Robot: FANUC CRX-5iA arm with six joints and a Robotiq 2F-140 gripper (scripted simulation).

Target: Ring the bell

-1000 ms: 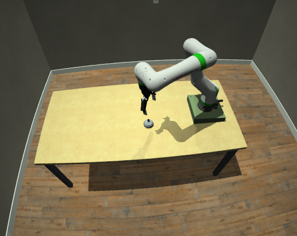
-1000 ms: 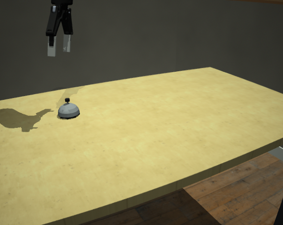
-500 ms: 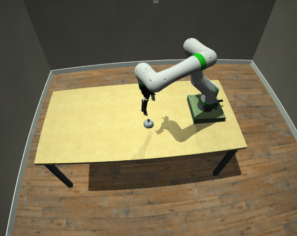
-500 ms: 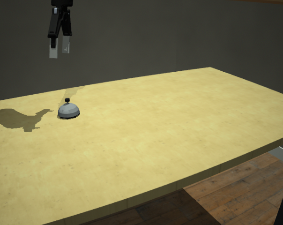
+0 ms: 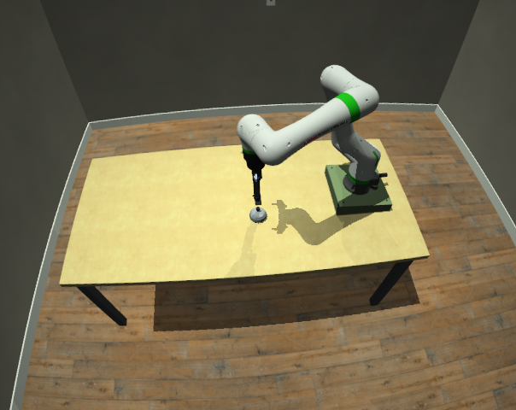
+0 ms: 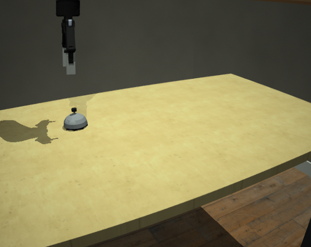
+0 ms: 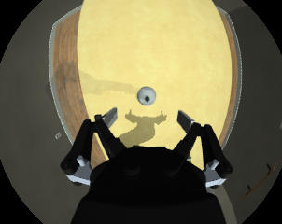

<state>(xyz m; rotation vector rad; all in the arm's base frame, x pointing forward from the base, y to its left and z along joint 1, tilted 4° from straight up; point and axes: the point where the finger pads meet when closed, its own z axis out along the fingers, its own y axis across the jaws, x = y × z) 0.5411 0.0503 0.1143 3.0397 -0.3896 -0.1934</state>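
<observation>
The black button is 10 mm to the right of my hand and 150 mm below it. Also, from my hand: grey dome bell: 10 mm to the right, 170 mm below.
</observation>
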